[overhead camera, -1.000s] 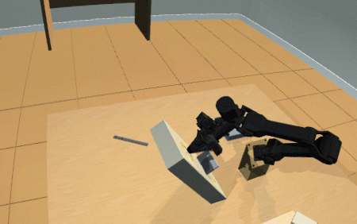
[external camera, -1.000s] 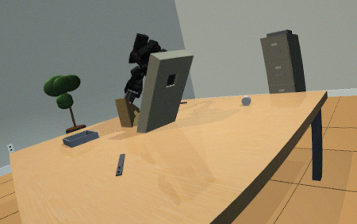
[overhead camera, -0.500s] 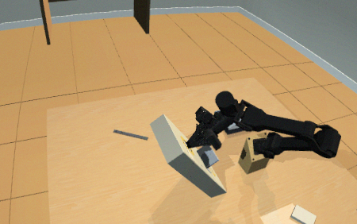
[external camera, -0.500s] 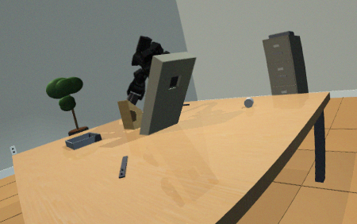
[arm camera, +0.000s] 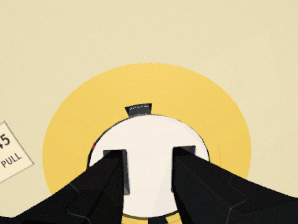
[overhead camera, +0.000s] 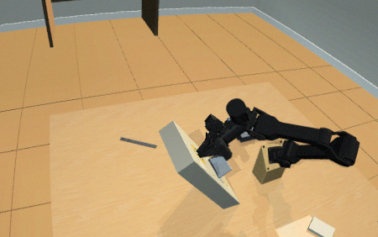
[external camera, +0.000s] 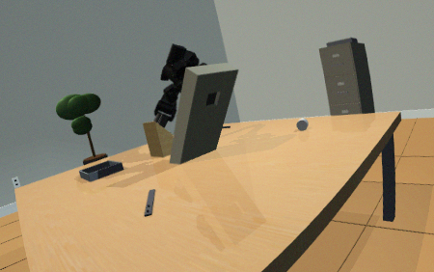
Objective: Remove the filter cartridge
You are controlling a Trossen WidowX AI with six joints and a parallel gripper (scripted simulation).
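Right now the round filter cartridge is 1 cm ahead of my gripper tip and 1 cm below it. Round my gripper tip: service panel (4 cm behind, 8 cm below); then blue tray (39 cm behind, 31 cm to the right, 22 cm below).
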